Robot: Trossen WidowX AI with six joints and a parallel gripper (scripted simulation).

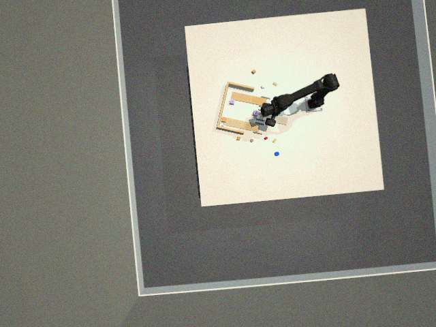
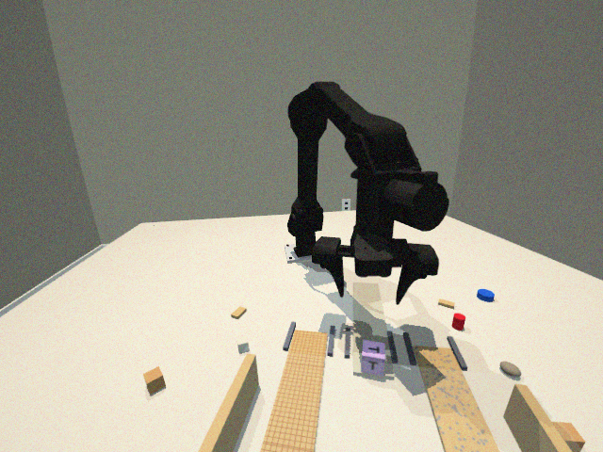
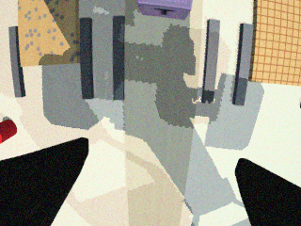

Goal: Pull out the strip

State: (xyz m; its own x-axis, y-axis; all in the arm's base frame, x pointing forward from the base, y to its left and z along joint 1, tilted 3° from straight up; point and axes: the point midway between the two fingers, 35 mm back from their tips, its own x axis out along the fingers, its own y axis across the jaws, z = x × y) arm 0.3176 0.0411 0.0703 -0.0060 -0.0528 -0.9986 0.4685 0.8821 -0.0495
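My gripper tip is 5 cm above the nearly see-through strip, 1 cm to the right of it and 1 cm past it. Also, from my gripper tip: grey pebble: 15 cm to the left, 15 cm ahead, 4 cm below; then red cylinder: 15 cm to the left, 5 cm ahead, 4 cm below; then blue disc: 27 cm to the left, 4 cm below, 1 cm behind.
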